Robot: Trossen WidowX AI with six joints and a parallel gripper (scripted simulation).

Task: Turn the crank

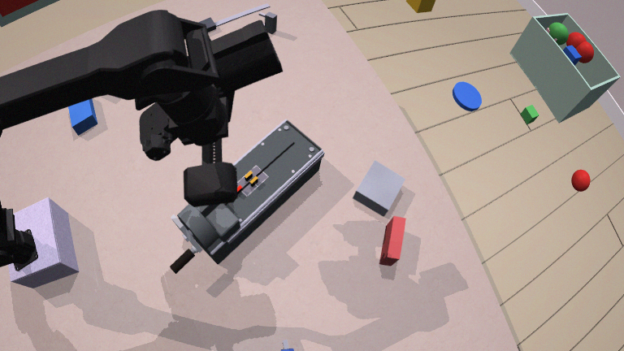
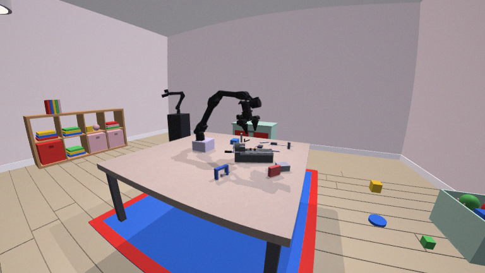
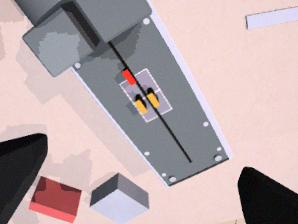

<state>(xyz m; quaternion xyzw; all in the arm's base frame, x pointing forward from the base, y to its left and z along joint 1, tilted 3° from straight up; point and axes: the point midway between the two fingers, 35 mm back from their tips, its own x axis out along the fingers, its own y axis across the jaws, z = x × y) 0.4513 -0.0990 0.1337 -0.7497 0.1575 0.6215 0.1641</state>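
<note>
Right now my gripper tip is 14 cm past the dark brown crank handle, 6 cm to the left of it and 13 cm above it. From my gripper tip the other things lie so: red pointer 1 cm to the right, 12 cm below; red block 19 cm ahead, 21 cm to the right, 17 cm below; grey block 23 cm ahead, 11 cm to the right, 18 cm below.
</note>
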